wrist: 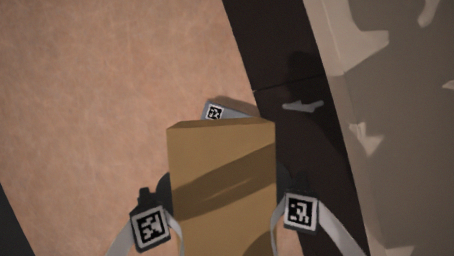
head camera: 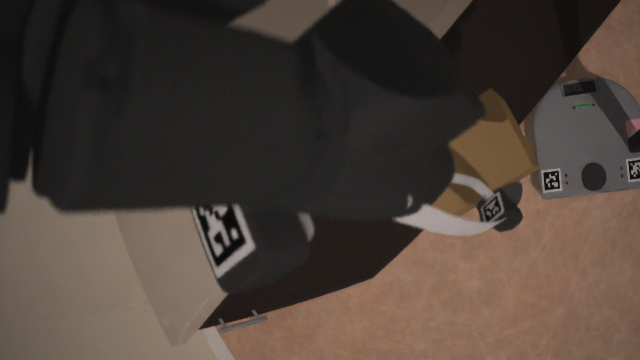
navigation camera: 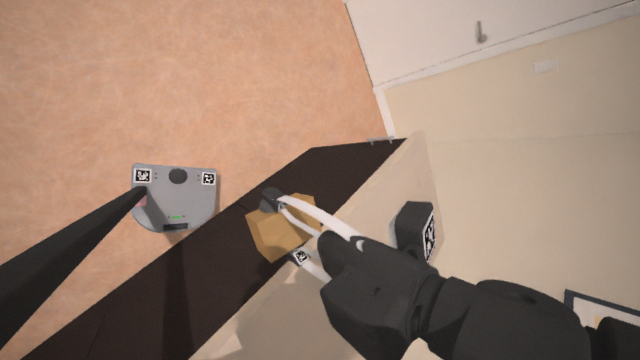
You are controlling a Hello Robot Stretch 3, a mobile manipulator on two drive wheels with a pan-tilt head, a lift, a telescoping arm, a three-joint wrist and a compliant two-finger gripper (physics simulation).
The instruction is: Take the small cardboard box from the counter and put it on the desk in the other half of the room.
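Places are measured from the robot's base along level axes (x left, y up, z ahead), in centimetres.
Pixels of known places: gripper, fingertip midpoint: point(head camera: 484, 157) point(navigation camera: 275, 221); robot's base, link origin: point(head camera: 592, 176) point(navigation camera: 177, 175).
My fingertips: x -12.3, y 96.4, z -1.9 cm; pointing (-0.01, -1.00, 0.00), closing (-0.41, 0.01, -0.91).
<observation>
Ahead of a thing's pixels: the offset from my fingertips to its top centre. "spot": to the spot under its first point. Level surfaces: height alone.
The small cardboard box @[dx -0.5, dy +4.8, dz +0.2 cm] point(head camera: 492, 150) point(navigation camera: 280, 236) point(wrist: 225, 150) is brown and is held between the two fingertips of my gripper point(navigation camera: 286, 228) point(wrist: 223, 184), which is shut on it. In the head camera view one fingertip shows beside the box and the dark wrist hides the other. The beige counter @[dy -5.3 cm] point(head camera: 162, 295) point(navigation camera: 405, 170) point(wrist: 410, 130) has a dark front. The box appears in front of this dark front, near the counter's edge in the navigation view. The desk does not show in these views.
My grey base point(head camera: 565, 145) point(navigation camera: 192, 200) point(wrist: 239, 113) stands on the floor close to the counter's dark front point(head camera: 350, 255) point(navigation camera: 340, 172) point(wrist: 280, 50). A metal handle @[spot: dx -56.5, dy -21.9, dz +25.4 cm] point(head camera: 243, 324) point(navigation camera: 380, 139) is at the counter's far end. A white door point(navigation camera: 425, 40) and beige wall point(navigation camera: 525, 110) stand beyond.
</observation>
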